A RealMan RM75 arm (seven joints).
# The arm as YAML. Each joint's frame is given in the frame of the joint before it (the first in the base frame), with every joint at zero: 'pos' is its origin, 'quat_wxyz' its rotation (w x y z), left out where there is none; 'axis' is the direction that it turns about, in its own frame. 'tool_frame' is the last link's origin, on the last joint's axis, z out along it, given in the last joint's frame.
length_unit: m
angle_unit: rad
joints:
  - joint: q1
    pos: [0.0, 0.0, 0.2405]
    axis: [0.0, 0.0, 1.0]
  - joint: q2
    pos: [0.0, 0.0, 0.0]
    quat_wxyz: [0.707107, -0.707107, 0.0, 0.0]
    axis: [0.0, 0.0, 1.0]
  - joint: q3
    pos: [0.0, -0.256, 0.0]
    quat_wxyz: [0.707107, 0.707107, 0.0, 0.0]
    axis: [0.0, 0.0, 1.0]
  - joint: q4
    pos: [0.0, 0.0, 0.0]
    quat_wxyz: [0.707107, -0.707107, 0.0, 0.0]
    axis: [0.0, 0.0, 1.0]
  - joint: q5
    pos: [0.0, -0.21, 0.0]
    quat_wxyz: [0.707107, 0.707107, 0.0, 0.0]
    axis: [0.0, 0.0, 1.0]
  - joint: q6
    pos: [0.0, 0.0, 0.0]
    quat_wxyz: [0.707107, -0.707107, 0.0, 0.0]
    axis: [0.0, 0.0, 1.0]
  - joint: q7
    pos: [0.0, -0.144, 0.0]
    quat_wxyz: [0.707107, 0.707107, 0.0, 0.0]
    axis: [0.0, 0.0, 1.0]
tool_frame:
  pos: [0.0, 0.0, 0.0]
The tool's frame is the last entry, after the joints.
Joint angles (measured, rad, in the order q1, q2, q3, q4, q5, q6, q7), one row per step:
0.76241, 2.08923, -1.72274, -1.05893, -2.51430, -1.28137, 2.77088
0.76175, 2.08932, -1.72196, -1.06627, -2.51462, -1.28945, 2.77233
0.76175, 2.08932, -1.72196, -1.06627, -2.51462, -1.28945, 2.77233
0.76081, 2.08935, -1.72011, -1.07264, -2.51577, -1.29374, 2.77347
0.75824, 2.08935, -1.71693, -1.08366, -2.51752, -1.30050, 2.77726
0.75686, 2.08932, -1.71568, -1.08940, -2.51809, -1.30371, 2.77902
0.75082, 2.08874, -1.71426, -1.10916, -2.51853, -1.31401, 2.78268
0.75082, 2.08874, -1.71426, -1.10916, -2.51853, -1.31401, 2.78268
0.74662, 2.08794, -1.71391, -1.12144, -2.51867, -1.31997, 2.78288
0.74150, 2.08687, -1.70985, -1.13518, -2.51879, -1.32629, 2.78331
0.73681, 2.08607, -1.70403, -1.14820, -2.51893, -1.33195, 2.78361
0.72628, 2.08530, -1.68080, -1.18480, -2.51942, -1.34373, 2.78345
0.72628, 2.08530, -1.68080, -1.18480, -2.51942, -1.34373, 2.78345
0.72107, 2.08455, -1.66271, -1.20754, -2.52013, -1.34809, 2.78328
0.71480, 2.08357, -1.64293, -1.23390, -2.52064, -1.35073, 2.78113
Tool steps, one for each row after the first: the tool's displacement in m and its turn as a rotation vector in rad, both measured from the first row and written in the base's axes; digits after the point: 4 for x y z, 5 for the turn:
-0.0011, -0.0007, 0.0006, -0.00289, -0.00013, 0.00024
-0.0011, -0.0007, 0.0006, -0.00289, -0.00013, 0.00024
-0.0021, -0.0007, 0.0013, -0.00236, 0.00095, 0.00122
-0.0035, -0.0010, 0.0026, -0.00014, 0.00352, 0.00063
-0.0042, -0.0011, 0.0032, 0.00081, 0.00499, 0.00069
-0.0064, -0.0021, 0.0049, 0.00152, 0.00926, 0.00301
-0.0064, -0.0021, 0.0049, 0.00152, 0.00926, 0.00301
-0.0075, -0.0028, 0.0061, 0.00127, 0.01124, 0.00626
-0.0085, -0.0030, 0.0079, 0.00384, 0.01565, 0.00767
-0.0097, -0.0029, 0.0099, 0.00769, 0.02119, 0.00849
-0.0144, -0.0014, 0.0162, 0.02505, 0.04309, 0.01308
-0.0144, -0.0014, 0.0162, 0.02505, 0.04309, 0.01308
-0.0179, 0.0007, 0.0210, 0.04116, 0.05922, 0.01717
-0.0217, 0.0031, 0.0265, 0.06037, 0.07777, 0.02510

